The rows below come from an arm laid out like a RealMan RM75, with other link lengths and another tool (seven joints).
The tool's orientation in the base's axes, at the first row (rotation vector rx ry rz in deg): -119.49, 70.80, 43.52
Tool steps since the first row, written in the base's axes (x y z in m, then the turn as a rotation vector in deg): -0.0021, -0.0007, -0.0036, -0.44, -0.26, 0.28; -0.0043, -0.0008, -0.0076, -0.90, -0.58, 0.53; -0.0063, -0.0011, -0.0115, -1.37, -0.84, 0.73; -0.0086, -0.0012, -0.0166, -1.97, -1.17, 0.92; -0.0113, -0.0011, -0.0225, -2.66, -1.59, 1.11; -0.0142, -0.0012, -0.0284, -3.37, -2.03, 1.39; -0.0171, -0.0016, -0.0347, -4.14, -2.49, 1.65; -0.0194, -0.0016, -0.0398, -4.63, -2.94, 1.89; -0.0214, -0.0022, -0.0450, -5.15, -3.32, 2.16
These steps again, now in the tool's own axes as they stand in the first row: 0.0021, 0.0029, 0.0022, -0.24, 0.44, -0.30; 0.0042, 0.0057, 0.0052, -0.42, 0.93, -0.62; 0.0064, 0.0084, 0.0079, -0.61, 1.41, -0.86; 0.0092, 0.0115, 0.0116, -0.81, 2.05, -1.12; 0.0123, 0.0151, 0.0160, -0.99, 2.79, -1.44; 0.0155, 0.0189, 0.0204, -1.23, 3.55, -1.82; 0.0191, 0.0229, 0.0247, -1.48, 4.37, -2.19; 0.0218, 0.0260, 0.0285, -1.60, 4.94, -2.60; 0.0251, 0.0290, 0.0319, -1.79, 5.50, -2.96
